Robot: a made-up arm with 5 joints. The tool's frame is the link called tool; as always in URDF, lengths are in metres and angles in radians. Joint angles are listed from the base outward.
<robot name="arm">
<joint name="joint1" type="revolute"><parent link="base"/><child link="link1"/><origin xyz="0.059 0 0.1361"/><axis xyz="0 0 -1"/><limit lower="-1.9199" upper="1.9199"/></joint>
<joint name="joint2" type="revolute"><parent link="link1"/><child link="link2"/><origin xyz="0.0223 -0.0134 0.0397"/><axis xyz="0 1 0"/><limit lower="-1.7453" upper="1.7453"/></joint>
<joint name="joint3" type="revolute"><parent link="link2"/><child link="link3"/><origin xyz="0.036 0 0.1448"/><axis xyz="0 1 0"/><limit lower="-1.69" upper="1.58"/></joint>
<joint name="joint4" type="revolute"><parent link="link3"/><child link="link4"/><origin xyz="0.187 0 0.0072"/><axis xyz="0 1 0"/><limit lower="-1.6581" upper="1.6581"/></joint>
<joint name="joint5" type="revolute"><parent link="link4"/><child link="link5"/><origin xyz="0.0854 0.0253 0"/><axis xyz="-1 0 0"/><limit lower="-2.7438" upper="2.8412"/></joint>
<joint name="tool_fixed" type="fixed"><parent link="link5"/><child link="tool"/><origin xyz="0 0 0" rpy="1.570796 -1.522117 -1.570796"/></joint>
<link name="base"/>
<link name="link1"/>
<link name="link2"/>
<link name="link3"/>
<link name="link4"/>
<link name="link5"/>
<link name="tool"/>
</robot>
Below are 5 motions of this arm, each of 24 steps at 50 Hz.
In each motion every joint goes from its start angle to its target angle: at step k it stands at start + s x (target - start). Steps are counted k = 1, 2, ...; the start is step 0. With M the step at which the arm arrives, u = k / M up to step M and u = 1 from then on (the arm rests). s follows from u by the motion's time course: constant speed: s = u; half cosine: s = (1 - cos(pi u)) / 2; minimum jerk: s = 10 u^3 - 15 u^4 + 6 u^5.
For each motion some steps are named. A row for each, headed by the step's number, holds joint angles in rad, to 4 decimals.
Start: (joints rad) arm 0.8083 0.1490 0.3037 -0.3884 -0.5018
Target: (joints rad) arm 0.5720 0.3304 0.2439 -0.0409 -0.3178
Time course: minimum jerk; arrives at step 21
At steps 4, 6, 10, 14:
4: 0.7963 0.1582 0.3007 -0.3707 -0.4924
6: 0.7741 0.1752 0.2950 -0.3381 -0.4752
10: 0.7007 0.2316 0.2765 -0.2301 -0.4180
14: 0.6216 0.2923 0.2565 -0.1138 -0.3564

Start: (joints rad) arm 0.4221 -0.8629 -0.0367 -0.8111 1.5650
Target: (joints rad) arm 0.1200 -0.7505 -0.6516 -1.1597 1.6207
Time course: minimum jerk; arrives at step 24
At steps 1, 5, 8, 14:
1: 0.4219 -0.8628 -0.0371 -0.8113 1.5650
5: 0.4026 -0.8556 -0.0764 -0.8336 1.5686
8: 0.3587 -0.8393 -0.1658 -0.8843 1.5767
14: 0.2247 -0.7895 -0.4385 -1.0389 1.6014

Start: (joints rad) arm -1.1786 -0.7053 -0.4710 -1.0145 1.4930
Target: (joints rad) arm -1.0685 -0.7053 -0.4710 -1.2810 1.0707
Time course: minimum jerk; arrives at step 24
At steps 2, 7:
2: -1.1780 -0.7053 -0.4710 -1.0159 1.4909
7: -1.1618 -0.7053 -0.4710 -1.0551 1.4287

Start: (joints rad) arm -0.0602 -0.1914 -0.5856 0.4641 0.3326
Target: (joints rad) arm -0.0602 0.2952 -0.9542 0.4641 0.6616
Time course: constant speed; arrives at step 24
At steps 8, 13, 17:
8: -0.0602 -0.0292 -0.7085 0.4641 0.4423
13: -0.0602 0.0722 -0.7853 0.4641 0.5108
17: -0.0602 0.1533 -0.8467 0.4641 0.5656

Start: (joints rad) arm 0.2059 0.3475 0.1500 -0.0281 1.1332
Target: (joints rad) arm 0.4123 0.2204 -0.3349 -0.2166 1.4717
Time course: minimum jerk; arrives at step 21
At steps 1, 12, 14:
1: 0.2061 0.3474 0.1495 -0.0283 1.1335
12: 0.3364 0.2672 -0.1565 -0.1473 1.3472
14: 0.3690 0.2471 -0.2331 -0.1770 1.4007

